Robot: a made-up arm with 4 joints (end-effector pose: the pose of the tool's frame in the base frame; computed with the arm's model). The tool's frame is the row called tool. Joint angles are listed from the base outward.
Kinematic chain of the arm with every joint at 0, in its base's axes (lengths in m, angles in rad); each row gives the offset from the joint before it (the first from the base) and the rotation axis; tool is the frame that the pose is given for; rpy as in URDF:
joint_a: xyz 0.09 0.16 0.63 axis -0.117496 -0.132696 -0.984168
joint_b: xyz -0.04 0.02 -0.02 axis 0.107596 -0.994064 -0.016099
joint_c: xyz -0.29 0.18 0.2 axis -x
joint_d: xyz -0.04 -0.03 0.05 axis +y
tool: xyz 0.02 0.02 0.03 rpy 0 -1.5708 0
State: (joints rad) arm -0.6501 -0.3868 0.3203 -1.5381
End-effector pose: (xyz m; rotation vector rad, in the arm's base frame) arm -0.2251 0.1594 1.0230 0.9811 -2.5481 0.5514
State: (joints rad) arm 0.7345 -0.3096 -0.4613 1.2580
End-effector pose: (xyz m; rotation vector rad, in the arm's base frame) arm 0.0046 0.4929 0.8746 0.3099 -0.2548 -0.8205
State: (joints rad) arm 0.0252 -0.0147 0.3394 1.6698
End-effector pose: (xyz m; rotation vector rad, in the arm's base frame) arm -0.2444 0.3689 0.8413 -0.3424 0.1134 -0.0394
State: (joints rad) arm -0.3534 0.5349 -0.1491 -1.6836
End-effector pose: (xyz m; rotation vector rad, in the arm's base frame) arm -0.4249 0.1564 0.6905 -0.4411 2.5101 0.4677
